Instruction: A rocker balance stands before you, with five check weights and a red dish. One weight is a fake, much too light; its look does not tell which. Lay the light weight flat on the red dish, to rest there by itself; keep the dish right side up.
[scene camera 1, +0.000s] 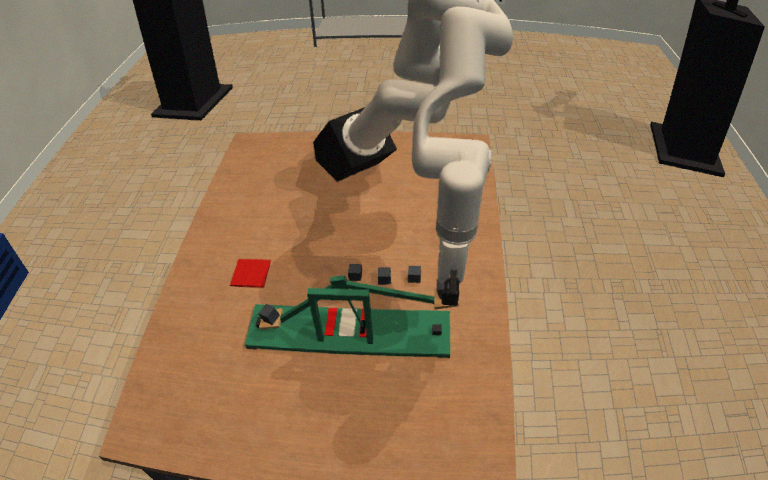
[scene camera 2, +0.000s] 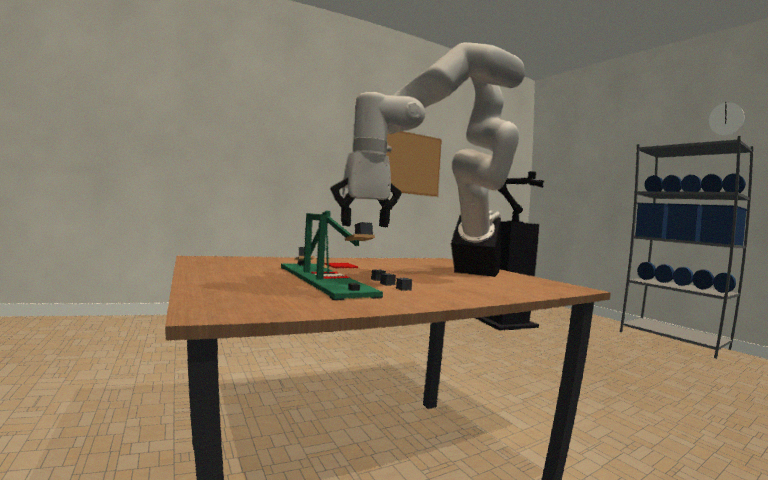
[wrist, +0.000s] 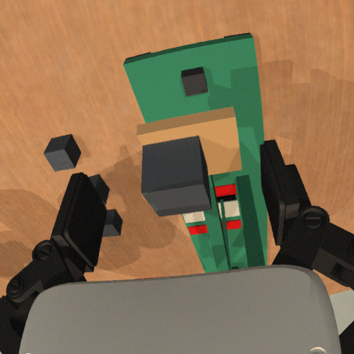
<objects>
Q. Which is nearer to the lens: the green rocker balance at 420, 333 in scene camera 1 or the red dish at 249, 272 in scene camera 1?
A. The green rocker balance.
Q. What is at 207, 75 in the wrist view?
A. A green rocker balance.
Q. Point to the gripper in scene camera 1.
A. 449, 285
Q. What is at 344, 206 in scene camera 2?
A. The gripper.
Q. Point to a green rocker balance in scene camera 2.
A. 339, 287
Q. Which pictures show the green rocker balance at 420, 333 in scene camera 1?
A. Scene camera 1, scene camera 2 and the wrist view: all of them.
</objects>
